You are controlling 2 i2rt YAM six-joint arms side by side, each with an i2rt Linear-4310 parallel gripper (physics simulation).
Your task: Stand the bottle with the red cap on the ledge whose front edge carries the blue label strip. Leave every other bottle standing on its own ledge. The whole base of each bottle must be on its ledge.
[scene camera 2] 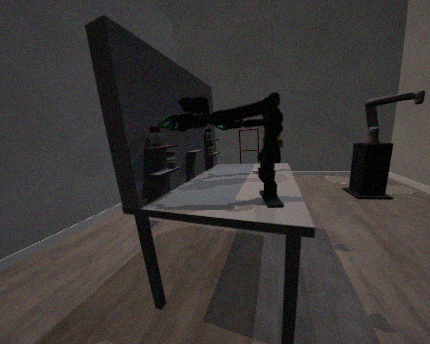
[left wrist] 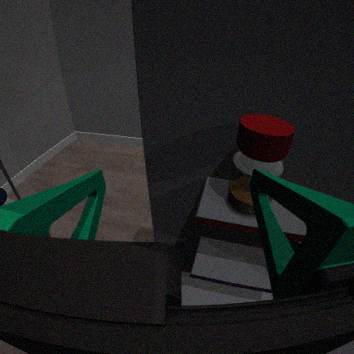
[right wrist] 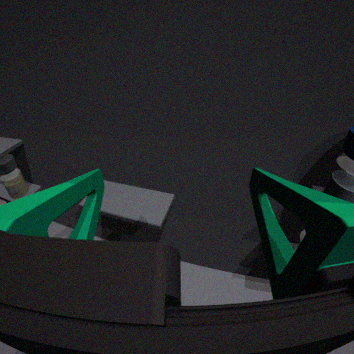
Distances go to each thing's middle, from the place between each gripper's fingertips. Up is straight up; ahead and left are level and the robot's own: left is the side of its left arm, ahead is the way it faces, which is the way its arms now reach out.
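Labels:
The red-capped bottle (left wrist: pixel 263 140) is 9 cm ahead of my left hand, 7 cm to the right of it and 5 cm below it. Relative to the bottle, my right gripper is 56 cm to the right of it, 20 cm short of it and 5 cm above it.

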